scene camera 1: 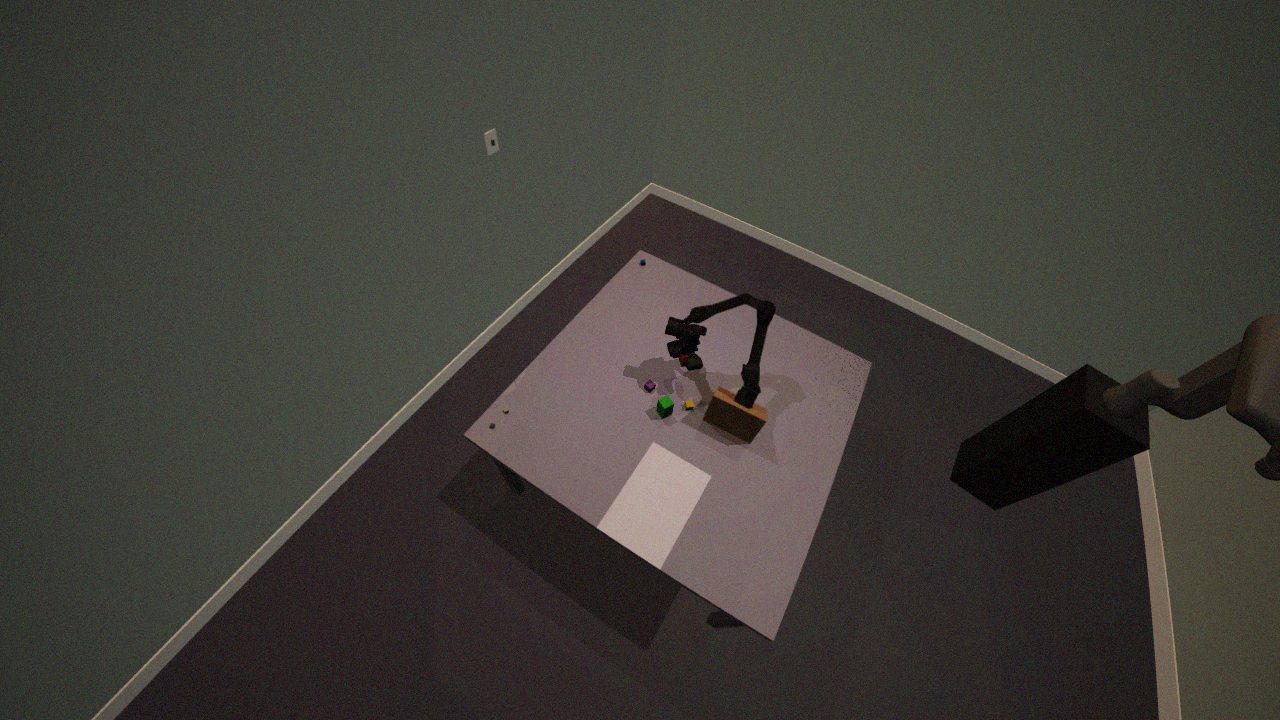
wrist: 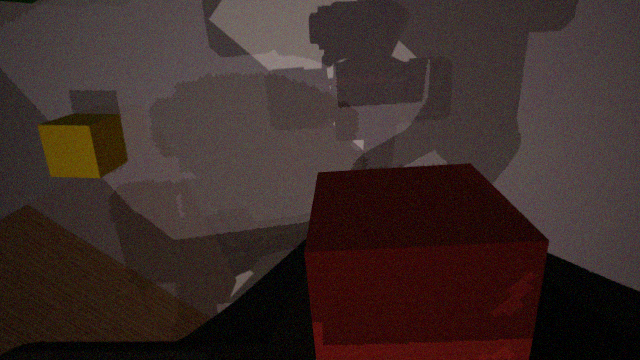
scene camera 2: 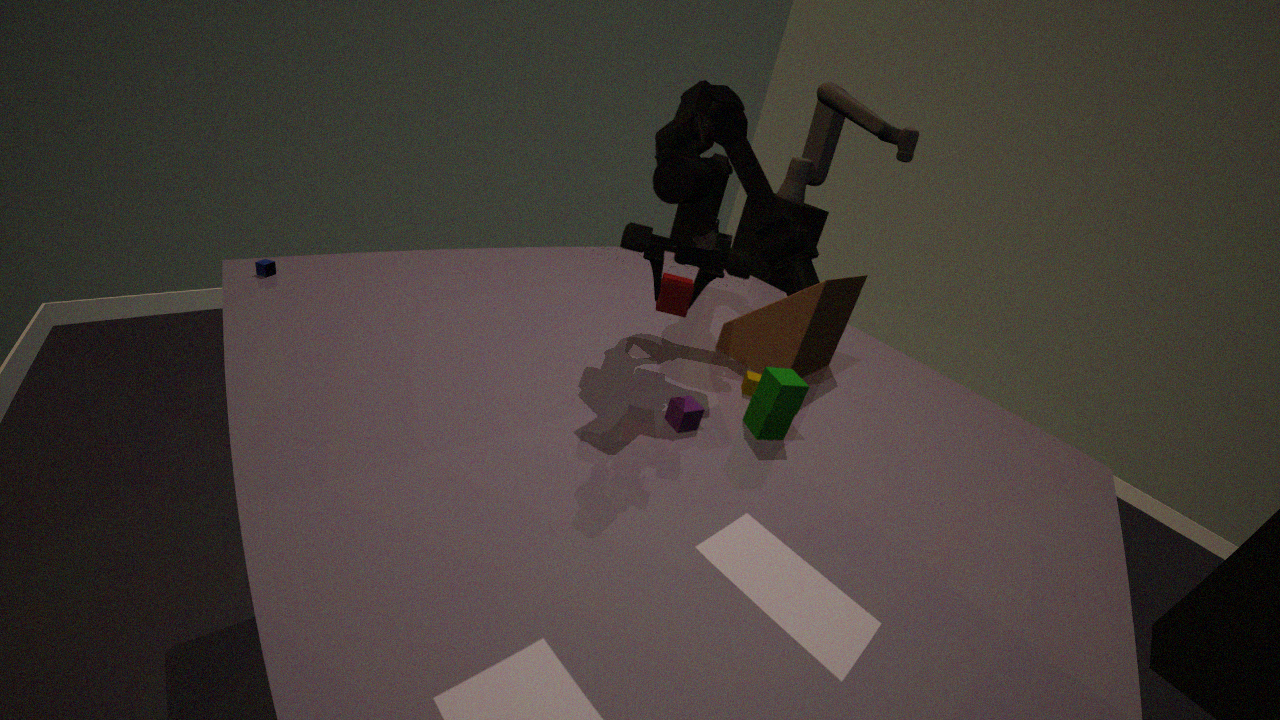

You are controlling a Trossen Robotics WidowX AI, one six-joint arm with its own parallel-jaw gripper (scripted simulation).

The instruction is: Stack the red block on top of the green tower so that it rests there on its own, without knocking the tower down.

Labels:
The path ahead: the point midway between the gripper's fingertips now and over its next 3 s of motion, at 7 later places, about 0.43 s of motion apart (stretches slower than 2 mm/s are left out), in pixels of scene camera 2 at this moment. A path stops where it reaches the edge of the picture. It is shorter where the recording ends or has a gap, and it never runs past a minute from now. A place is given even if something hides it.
My gripper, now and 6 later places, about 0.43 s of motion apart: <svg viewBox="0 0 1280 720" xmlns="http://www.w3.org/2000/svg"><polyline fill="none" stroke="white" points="671,304 677,294 710,310 760,334 793,352 789,368 789,370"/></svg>

